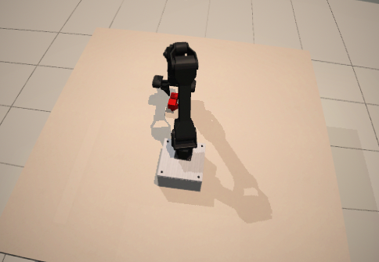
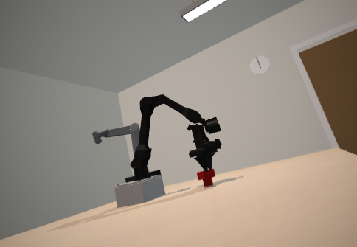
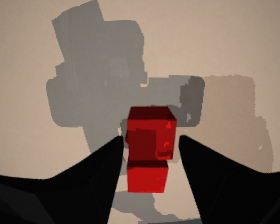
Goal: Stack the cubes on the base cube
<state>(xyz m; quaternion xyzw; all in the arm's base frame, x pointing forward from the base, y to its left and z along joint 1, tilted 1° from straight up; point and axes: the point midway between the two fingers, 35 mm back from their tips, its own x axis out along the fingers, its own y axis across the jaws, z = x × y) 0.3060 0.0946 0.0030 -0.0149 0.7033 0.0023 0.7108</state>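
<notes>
The red base cube lies 40 mm below my gripper tip and 20 mm behind it.
</notes>
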